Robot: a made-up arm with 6 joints.
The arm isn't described. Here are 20 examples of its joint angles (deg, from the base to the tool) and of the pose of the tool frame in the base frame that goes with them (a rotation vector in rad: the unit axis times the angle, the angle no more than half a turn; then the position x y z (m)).
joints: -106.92 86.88 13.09 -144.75 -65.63 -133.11
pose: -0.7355 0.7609 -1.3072 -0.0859 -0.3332 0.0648
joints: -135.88 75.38 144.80 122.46 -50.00 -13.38
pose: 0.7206 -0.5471 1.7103 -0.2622 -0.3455 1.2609
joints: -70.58 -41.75 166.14 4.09 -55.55 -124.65
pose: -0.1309 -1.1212 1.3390 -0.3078 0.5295 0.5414
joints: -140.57 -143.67 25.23 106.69 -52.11 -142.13
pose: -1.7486 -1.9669 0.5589 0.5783 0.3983 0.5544
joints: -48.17 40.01 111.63 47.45 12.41 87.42
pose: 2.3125 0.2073 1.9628 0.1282 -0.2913 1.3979
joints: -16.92 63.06 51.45 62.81 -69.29 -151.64
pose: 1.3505 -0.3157 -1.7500 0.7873 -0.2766 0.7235
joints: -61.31 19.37 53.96 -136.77 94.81 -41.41
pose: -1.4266 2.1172 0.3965 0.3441 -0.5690 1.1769
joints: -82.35 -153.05 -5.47 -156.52 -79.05 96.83
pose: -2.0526 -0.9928 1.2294 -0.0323 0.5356 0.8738
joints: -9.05 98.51 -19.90 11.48 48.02 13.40
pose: -0.2286 1.2576 0.0268 -0.0623 -0.1253 0.0999
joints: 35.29 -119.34 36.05 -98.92 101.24 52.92
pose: -2.8696 0.7656 -0.3206 -0.5854 -0.4231 0.9254
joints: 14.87 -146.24 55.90 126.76 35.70 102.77
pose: -0.0865 -1.2352 2.4318 -0.6310 -0.1403 0.2111
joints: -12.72 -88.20 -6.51 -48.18 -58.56 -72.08
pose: 1.4175 0.2173 0.6695 -0.1163 -0.1051 1.2670
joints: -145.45 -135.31 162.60 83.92 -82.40 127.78
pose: 0.4398 1.5871 1.4867 -0.1699 -0.1542 0.0319
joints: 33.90 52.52 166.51 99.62 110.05 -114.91
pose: -1.1321 -1.3213 1.4275 -0.0817 -0.0874 1.3190
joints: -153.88 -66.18 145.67 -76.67 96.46 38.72
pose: -0.8251 -1.7162 1.5622 0.6551 0.3435 0.5485
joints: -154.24 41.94 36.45 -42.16 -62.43 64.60
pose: 0.7688 0.6232 -1.8108 -0.7518 -0.2410 0.7288
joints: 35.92 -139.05 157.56 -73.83 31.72 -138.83
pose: -2.8761 -0.0821 1.0431 0.0471 -0.0446 -0.0397
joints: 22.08 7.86 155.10 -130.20 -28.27 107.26
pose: 0.3279 -2.6792 0.7835 -0.3430 -0.1377 1.2986
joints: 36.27 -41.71 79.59 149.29 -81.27 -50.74
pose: 1.2598 -0.8706 -1.9459 -0.3899 -0.2050 1.3636
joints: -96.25 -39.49 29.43 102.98 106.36 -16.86
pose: -2.3888 0.2146 0.1499 -0.0207 -0.0592 1.4639
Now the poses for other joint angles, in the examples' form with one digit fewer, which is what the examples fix.
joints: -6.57 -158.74 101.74 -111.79 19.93 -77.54
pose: -1.921 0.477 2.318 -0.271 0.013 -0.087
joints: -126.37 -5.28 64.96 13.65 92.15 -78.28
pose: -1.394 -0.846 0.078 -0.223 -0.140 1.468
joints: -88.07 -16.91 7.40 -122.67 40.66 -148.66
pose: -0.905 1.440 -1.895 0.028 -0.547 1.054
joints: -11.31 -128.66 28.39 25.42 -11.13 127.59
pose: 0.703 0.689 2.847 -0.737 0.029 0.709
